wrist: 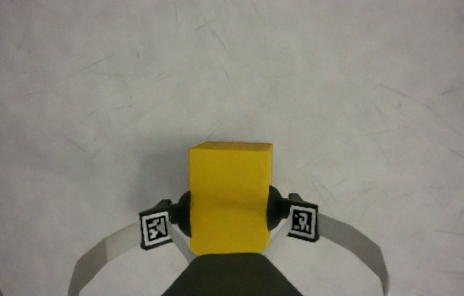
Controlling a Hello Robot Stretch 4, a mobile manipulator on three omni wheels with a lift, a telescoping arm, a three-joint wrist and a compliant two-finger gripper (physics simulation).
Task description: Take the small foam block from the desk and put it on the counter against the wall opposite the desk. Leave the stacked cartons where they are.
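Places are measured from the robot's base along level axes (x left, y back, z up), in millimetres.
Where they show: hand at its tool point: (230, 207).
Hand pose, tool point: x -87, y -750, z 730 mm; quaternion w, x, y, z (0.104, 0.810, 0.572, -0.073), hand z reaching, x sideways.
After its pixels a point has its place.
The small foam block (230, 180) {x -110, y -736, z 748 mm} is a yellow rectangular block in the lower middle of the wrist view, over the light grey, scuffed desk top (225, 75) {x -192, y -721, z 693 mm}. My gripper (230, 212) {x -87, y -750, z 730 mm} is shut on the block, with one dark fingertip pad pressed against its left side and the other against its right side. The near end of the block meets the dark gripper body at the bottom of the view. Whether the block touches the desk cannot be told. The stacked cartons and the counter do not show in this view.
A soft shadow lies on the desk surface to the left of the block. A small dark patch shows at the bottom left corner of the view.
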